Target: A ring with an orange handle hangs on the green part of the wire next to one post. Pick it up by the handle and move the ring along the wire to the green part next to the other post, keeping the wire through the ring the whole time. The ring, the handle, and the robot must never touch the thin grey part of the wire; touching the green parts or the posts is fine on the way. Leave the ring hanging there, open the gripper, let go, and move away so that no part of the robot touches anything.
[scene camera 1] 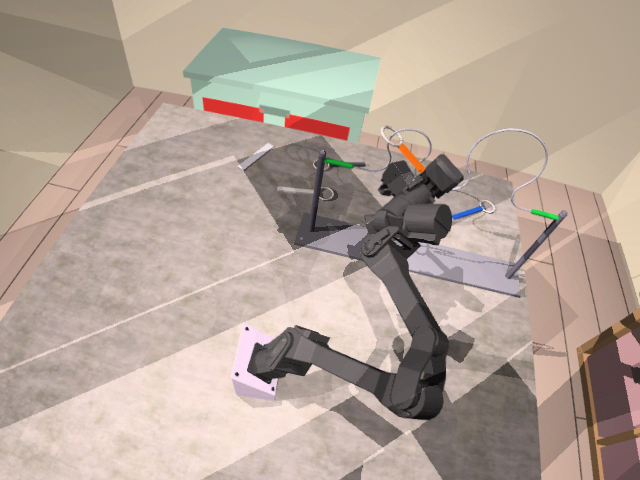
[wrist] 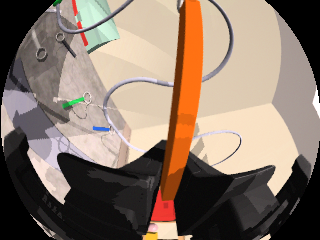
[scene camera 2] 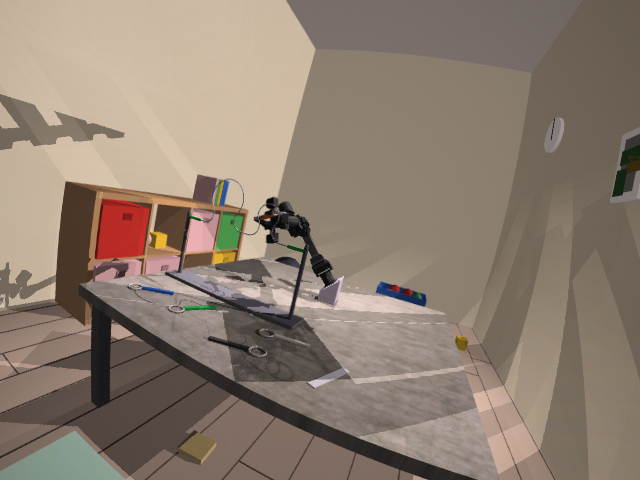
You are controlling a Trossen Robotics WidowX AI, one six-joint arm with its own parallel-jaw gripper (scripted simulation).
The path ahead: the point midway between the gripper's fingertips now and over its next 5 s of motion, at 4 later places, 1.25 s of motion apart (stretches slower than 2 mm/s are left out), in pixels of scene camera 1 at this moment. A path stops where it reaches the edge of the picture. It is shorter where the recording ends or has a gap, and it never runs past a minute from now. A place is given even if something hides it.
My gripper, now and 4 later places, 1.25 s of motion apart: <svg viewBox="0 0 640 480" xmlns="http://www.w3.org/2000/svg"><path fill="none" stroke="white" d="M441 175L449 156L442 190L393 215L351 212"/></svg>
